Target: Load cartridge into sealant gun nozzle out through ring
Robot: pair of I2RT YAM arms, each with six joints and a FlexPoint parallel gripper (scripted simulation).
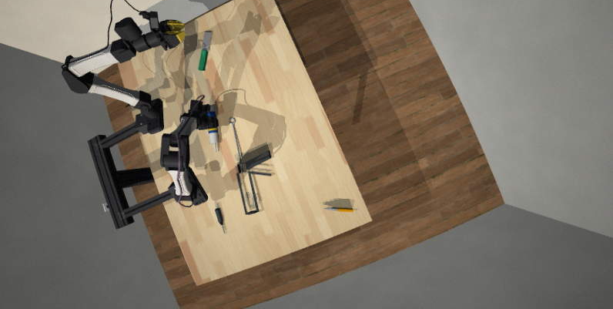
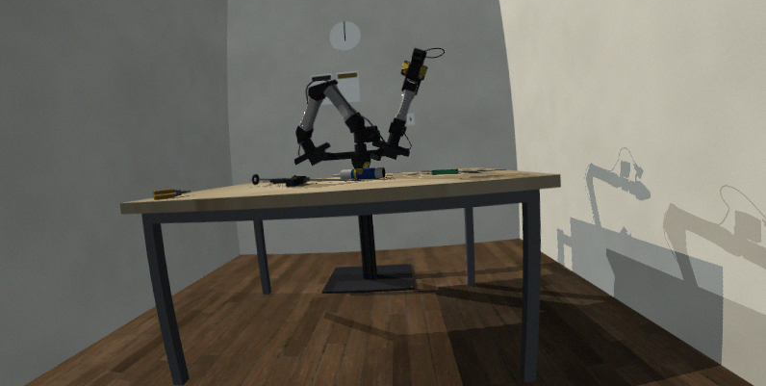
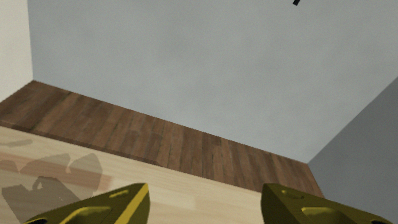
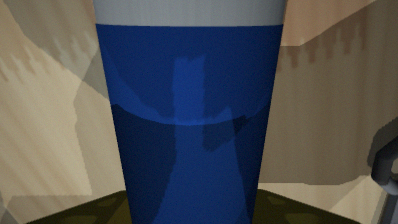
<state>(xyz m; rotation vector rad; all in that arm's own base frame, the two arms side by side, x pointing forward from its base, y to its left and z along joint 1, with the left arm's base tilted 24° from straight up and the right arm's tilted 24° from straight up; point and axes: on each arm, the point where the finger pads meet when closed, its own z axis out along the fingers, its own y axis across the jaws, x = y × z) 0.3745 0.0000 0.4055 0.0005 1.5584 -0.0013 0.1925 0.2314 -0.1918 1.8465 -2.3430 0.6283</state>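
Note:
Right now the cartridge is 2 cm to the right of my right hand, 1 cm below it and 1 cm behind it. From my right hand the other things lie so: plunger rod (18 cm to the right, 6 cm ahead, 2 cm below); thumb plate (27 cm to the right, 3 cm ahead, 1 cm below); dark screwdriver (49 cm to the right, 25 cm behind, 2 cm below).

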